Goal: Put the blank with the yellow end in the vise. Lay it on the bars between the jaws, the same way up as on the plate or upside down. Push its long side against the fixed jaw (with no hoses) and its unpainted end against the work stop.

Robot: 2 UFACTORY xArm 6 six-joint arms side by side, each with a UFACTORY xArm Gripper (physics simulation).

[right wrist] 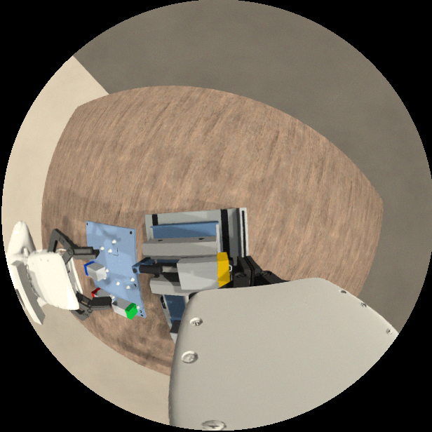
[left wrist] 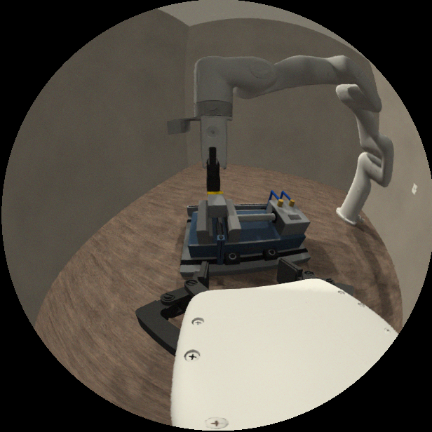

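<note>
The blank with the yellow end (left wrist: pixel 216 205) (right wrist: pixel 200 273) lies between the fixed jaw (left wrist: pixel 203 223) (right wrist: pixel 180 247) and the hosed moving jaw (left wrist: pixel 233 220) (right wrist: pixel 165 286), its top above the jaws. Its long side is at or very near the fixed jaw. Its unpainted end faces the work stop (left wrist: pixel 220 246) (right wrist: pixel 148 269); whether they touch I cannot tell. My right gripper (left wrist: pixel 213 192) (right wrist: pixel 242 266) points down at the yellow end, its fingers together and holding nothing. My left gripper (left wrist: pixel 244 271) (right wrist: pixel 103 279) is open and empty, above the plate in the right wrist view.
The blue plate (right wrist: pixel 125 250) stands beside the vise, with white pegs. Blanks with a blue end (right wrist: pixel 96 271), a green end (right wrist: pixel 125 308) and a red end (right wrist: pixel 97 293) are there, the red one partly hidden by a left finger. Blue hoses (left wrist: pixel 278 195) rise at the vise's far side.
</note>
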